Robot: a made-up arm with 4 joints. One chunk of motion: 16 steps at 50 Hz.
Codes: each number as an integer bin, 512 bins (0 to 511) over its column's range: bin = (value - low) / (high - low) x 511, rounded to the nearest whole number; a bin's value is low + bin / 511 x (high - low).
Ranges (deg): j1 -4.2..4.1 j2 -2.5..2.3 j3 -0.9..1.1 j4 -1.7..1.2
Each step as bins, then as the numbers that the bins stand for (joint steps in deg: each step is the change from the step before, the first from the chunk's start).
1 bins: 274 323 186 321
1 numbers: 0.250 0.534 -0.172 0.122
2 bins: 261 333 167 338
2 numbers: 0.039 0.628 -0.246 0.218
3 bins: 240 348 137 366
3 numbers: -0.302 0.769 -0.364 0.377
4 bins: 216 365 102 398
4 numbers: -0.692 0.929 -0.501 0.559
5 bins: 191 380 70 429
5 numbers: -1.098 1.069 -0.626 0.735
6 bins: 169 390 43 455
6 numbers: -1.455 1.163 -0.732 0.882
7 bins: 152 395 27 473
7 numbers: -1.731 1.210 -0.794 0.984
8 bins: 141 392 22 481
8 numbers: -1.910 1.182 -0.814 1.030
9 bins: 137 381 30 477
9 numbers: -1.975 1.079 -0.783 1.007
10 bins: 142 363 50 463
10 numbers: -1.894 0.910 -0.704 0.928
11 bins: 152 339 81 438
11 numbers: -1.731 0.684 -0.583 0.786
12 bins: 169 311 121 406
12 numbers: -1.455 0.421 -0.426 0.604
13 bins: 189 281 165 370
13 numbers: -1.130 0.140 -0.254 0.400
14 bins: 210 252 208 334
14 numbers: -0.789 -0.133 -0.086 0.195
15 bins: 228 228 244 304
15 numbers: -0.497 -0.358 0.055 0.025
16 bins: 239 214 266 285
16 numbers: -0.318 -0.490 0.141 -0.083
